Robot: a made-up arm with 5 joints.
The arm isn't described. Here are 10 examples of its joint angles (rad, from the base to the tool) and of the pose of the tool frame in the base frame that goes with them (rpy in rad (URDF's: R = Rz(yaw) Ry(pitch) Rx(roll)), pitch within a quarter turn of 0, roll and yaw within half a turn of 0; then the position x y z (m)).
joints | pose
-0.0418 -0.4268 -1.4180 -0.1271 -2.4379 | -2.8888 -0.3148 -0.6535 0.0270 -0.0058 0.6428
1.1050 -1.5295 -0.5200 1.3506 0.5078 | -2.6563 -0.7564 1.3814 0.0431 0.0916 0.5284
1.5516 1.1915 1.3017 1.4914 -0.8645 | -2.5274 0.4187 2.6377 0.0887 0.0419 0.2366
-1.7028 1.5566 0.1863 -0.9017 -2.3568 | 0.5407 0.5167 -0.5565 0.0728 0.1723 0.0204
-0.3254 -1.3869 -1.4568 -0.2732 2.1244 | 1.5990 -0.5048 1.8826 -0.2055 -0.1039 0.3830
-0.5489 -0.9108 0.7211 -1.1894 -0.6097 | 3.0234 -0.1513 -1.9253 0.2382 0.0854 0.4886
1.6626 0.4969 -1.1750 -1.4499 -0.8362 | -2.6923 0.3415 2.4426 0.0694 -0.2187 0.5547
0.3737 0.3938 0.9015 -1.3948 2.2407 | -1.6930 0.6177 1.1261 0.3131 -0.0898 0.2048
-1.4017 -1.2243 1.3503 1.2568 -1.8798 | 0.1764 0.0655 -0.5210 0.1207 0.1463 0.2611
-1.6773 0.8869 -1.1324 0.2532 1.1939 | -1.5623 -0.4256 -3.0386 0.0536 0.3937 0.3866
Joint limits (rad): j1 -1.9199..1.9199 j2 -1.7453..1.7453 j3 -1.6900..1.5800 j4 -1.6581..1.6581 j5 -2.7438..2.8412
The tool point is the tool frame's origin. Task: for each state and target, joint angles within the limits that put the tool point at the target. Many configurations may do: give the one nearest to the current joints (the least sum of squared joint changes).
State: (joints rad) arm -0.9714 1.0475 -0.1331 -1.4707 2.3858
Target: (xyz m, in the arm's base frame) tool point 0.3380 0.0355 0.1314
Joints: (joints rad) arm -0.1562 1.1639 0.3124 -1.6581 2.3858
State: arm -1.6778 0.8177 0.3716 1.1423 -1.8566
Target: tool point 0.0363 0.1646 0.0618
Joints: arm -1.9182 1.1860 0.0997 0.8312 -1.8566
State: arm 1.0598 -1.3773 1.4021 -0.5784 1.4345
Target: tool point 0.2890 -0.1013 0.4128
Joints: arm 0.4622 -0.9420 0.9498 -0.5035 1.4345
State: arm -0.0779 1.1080 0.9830 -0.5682 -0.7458
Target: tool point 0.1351 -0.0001 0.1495
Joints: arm -0.0707 0.8581 1.5800 -1.4550 -0.7458
